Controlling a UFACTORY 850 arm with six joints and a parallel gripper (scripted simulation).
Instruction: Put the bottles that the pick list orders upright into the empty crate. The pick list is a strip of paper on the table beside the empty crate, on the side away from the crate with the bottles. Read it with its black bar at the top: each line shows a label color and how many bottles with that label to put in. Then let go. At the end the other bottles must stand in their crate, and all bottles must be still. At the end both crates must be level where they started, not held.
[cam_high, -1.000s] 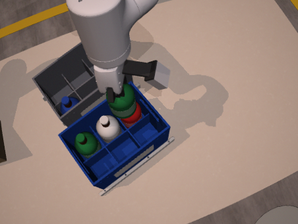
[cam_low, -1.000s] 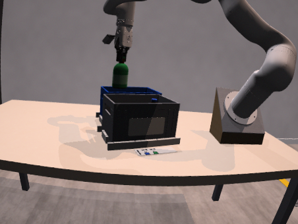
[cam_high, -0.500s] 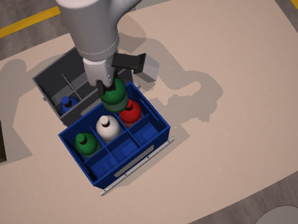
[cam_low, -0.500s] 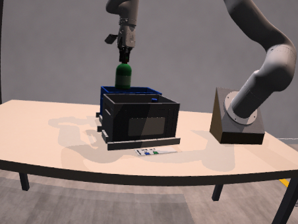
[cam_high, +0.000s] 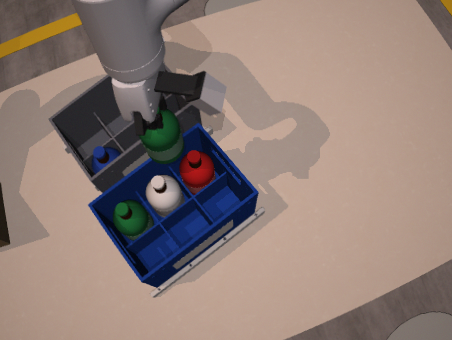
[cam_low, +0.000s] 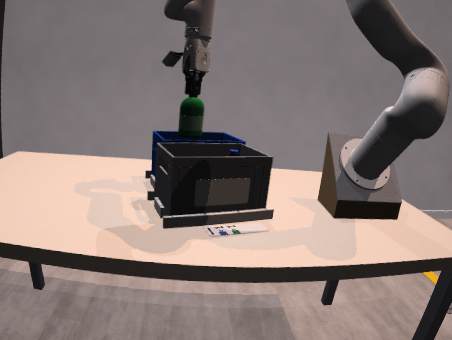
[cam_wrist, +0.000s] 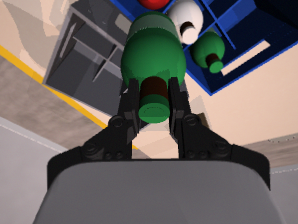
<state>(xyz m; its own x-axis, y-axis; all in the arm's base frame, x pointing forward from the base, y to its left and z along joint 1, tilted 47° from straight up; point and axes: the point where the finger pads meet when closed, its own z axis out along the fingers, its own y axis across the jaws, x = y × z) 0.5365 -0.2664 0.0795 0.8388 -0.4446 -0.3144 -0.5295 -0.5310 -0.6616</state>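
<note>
Now: hand 70 mm above the green-label bottle. The rest, counted from my hand: white bottle (40 mm behind, 50 mm to the right, 250 mm below); then blue crate (40 mm behind, 90 mm to the right, 250 mm below); then red-label bottle (40 mm ahead, 30 mm to the right, 250 mm below).
</note>
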